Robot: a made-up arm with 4 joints.
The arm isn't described. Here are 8 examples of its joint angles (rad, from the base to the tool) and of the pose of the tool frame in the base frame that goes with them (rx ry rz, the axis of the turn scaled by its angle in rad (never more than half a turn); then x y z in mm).
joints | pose
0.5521 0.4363 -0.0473 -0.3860 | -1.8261 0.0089 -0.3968 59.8 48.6 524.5
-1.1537 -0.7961 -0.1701 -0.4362 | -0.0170 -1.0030 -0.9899 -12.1 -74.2 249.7
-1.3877 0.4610 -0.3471 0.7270 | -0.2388 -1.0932 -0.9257 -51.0 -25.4 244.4
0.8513 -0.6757 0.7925 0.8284 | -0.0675 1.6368 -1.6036 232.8 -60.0 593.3
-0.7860 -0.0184 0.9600 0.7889 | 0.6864 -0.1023 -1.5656 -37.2 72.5 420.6
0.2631 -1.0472 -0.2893 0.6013 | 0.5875 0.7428 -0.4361 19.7 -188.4 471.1
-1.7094 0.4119 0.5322 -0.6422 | -0.1936 -0.8355 -2.6225 143.7 110.1 257.0
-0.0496 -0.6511 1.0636 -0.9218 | -1.4310 0.9678 -1.2506 131.6 62.3 520.8
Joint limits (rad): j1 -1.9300..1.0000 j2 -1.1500..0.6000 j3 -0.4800..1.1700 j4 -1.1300..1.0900
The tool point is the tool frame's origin. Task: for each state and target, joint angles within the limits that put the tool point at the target. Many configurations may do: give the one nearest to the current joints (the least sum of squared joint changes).
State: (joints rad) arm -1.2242 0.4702 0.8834 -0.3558
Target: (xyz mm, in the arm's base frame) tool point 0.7 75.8 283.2
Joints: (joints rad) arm -1.2477 0.0619 0.3906 -0.1549
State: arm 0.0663 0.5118 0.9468 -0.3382
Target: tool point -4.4 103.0 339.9
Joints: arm -0.7177 0.5802 0.3436 0.2071
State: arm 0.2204 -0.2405 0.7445 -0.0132
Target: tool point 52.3 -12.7 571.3
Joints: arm 0.1090 -0.4215 0.5172 0.3982
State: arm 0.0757 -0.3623 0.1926 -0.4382
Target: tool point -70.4 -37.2 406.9
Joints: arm -0.6161 -0.1808 0.0212 0.3489
